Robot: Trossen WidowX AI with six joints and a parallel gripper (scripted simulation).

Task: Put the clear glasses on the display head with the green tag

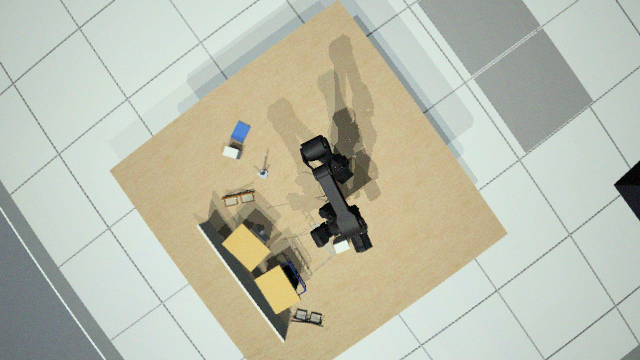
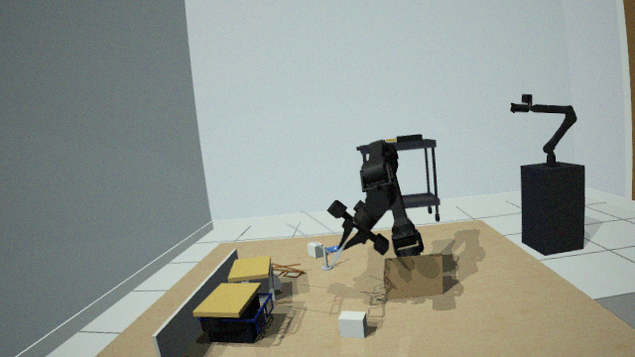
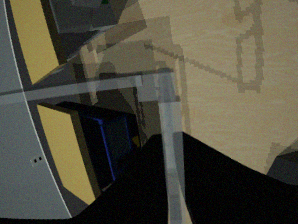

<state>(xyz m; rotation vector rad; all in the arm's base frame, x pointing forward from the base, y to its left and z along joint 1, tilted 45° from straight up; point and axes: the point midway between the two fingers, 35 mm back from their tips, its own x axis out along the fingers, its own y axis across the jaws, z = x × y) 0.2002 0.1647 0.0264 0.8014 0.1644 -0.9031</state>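
Right now my gripper tip is 25 cm short of the display head, 13 cm to the left of it and 12 cm above it. From my gripper tip the other things lie so: grey board 40 cm ahead, 2 cm to the right, 12 cm below; then grey post 5 cm ahead, 32 cm to the right, 15 cm below; then blue tag 1 cm ahead, 53 cm to the right, 17 cm below.
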